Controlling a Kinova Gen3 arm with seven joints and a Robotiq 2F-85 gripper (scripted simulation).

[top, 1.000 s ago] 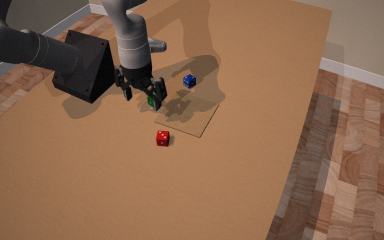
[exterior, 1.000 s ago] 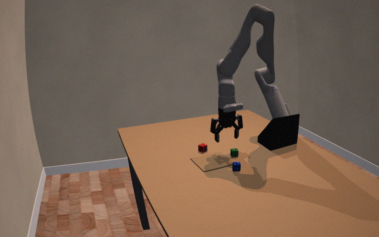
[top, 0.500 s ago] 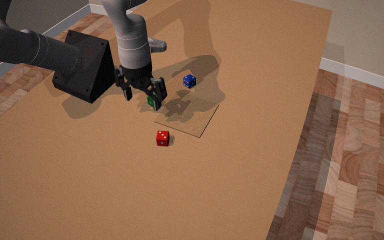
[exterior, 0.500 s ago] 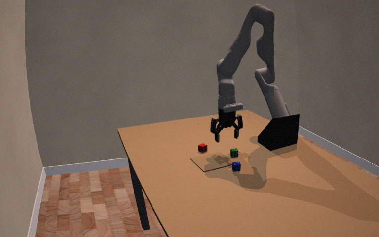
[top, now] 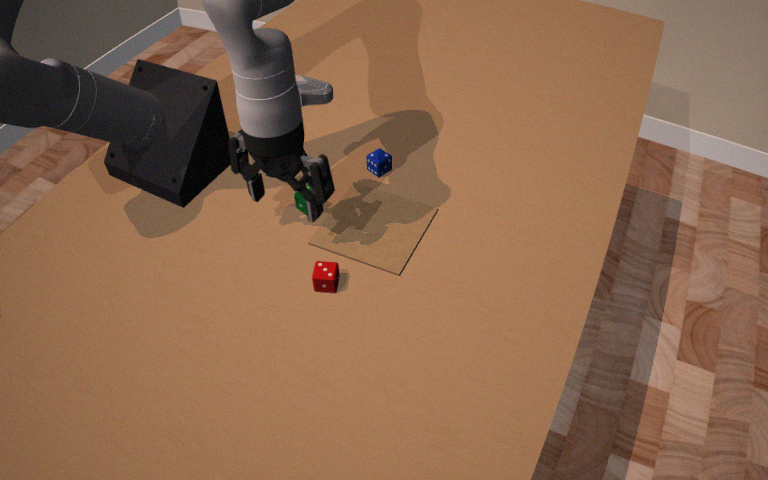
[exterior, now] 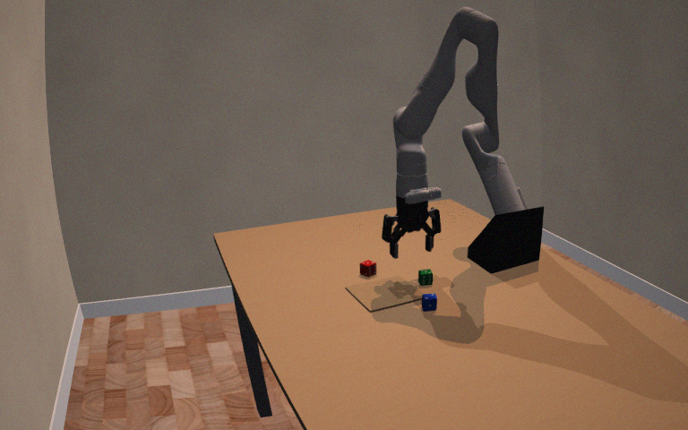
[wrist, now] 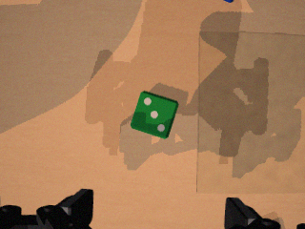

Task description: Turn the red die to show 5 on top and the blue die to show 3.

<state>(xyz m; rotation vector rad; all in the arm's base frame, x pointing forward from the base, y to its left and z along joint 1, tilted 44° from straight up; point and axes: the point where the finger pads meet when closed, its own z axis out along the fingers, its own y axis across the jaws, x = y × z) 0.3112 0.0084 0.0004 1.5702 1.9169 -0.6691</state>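
Right now my hand is 60 mm to the right of the green die, 50 mm above it and 20 mm past it. The rest, counted from my hand: thin tan mat (90 mm ahead, 80 mm to the left, 60 mm below); blue die (190 mm to the left, 50 mm below, 20 mm ahead); red die (100 mm ahead, 50 mm below, 40 mm to the right).
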